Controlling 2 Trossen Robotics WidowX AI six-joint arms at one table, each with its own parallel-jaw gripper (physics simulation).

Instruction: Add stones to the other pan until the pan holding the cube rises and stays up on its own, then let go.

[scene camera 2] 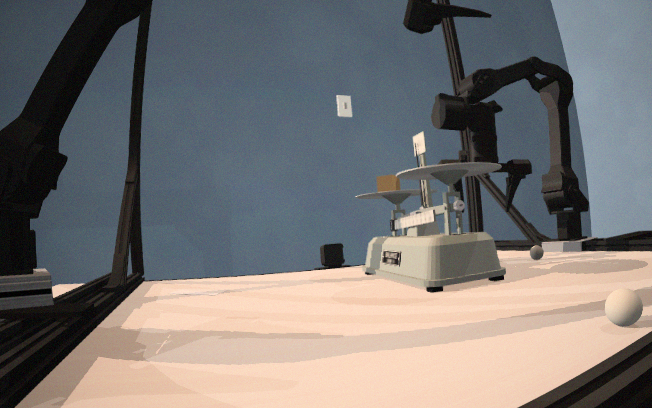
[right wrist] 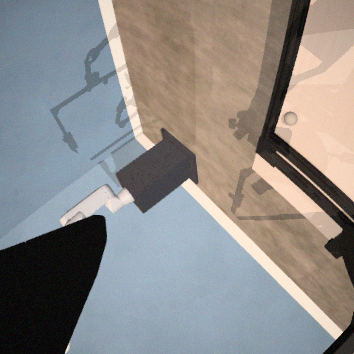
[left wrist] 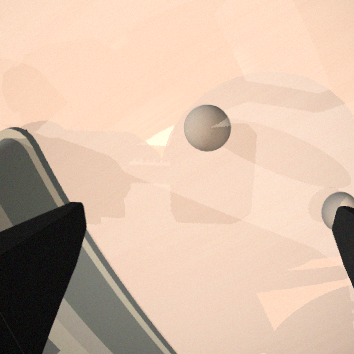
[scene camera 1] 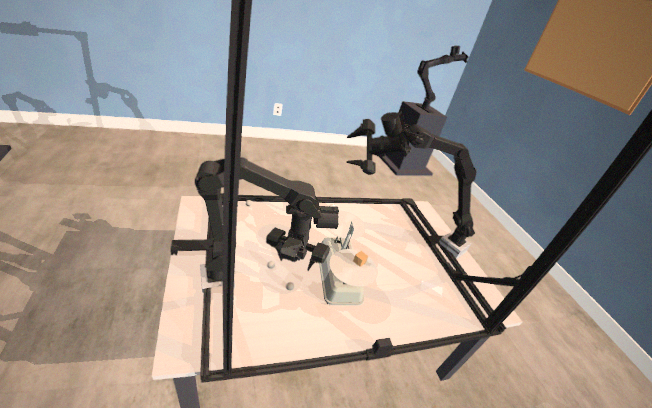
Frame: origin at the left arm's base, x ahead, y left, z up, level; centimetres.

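Seen in the pictures: left gripper, fingertip midpoint: [scene camera 2: 485, 212] [left wrist: 215, 218] [scene camera 1: 294, 265]; right gripper, fingertip midpoint: [right wrist: 230, 233] [scene camera 1: 346, 149]; left arm's base, link origin: [scene camera 2: 570, 239] [scene camera 1: 217, 273]; right arm's base, link origin: [scene camera 2: 3, 273] [scene camera 1: 456, 240].
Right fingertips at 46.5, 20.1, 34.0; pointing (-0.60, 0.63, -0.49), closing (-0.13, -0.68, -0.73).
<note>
Offsets run from my right fingertips to a thing's top centre, as dx, dy, dz. "pt": to the spot under its first point.
The orange cube {-4.8, -33.6, -18.7} [scene camera 1: 360, 258] [scene camera 2: 387, 183] sits on the lower pan {pt -0.9, -35.4, -21.9} [scene camera 2: 365, 195] of a pale green balance scale {-5.3, -25.8, -12.8} [scene camera 1: 345, 296] [scene camera 2: 440, 257] [left wrist: 95, 290]. The other pan {pt -1.0, -14.8, -20.7} [scene camera 2: 448, 170] is higher and bears no stone. One stone [scene camera 1: 271, 264] [left wrist: 207, 128] and another stone {-24.4, -28.8, -33.3} [scene camera 1: 290, 286] lie on the table left of the scale in scene camera 1. A third stone {-29.7, +16.9, -33.3} [scene camera 1: 248, 203] [right wrist: 290, 118] lies near the back edge. My left gripper [scene camera 1: 295, 257] [left wrist: 215, 218] is open and empty, above the table beside the scale. My right gripper [scene camera 1: 349, 149] is open and empty, high above the table's back edge.
A black rail frame [scene camera 1: 320, 359] runs around the table, with a tall post [scene camera 1: 234, 125] at the left and a small black box {pt -6.2, -57.5, -30.9} [scene camera 1: 382, 346] [scene camera 2: 332, 255] on the front rail. The scale's upright pointer {pt -6.3, -26.2, -15.6} [scene camera 1: 350, 232] [scene camera 2: 419, 143] stands between the pans.
</note>
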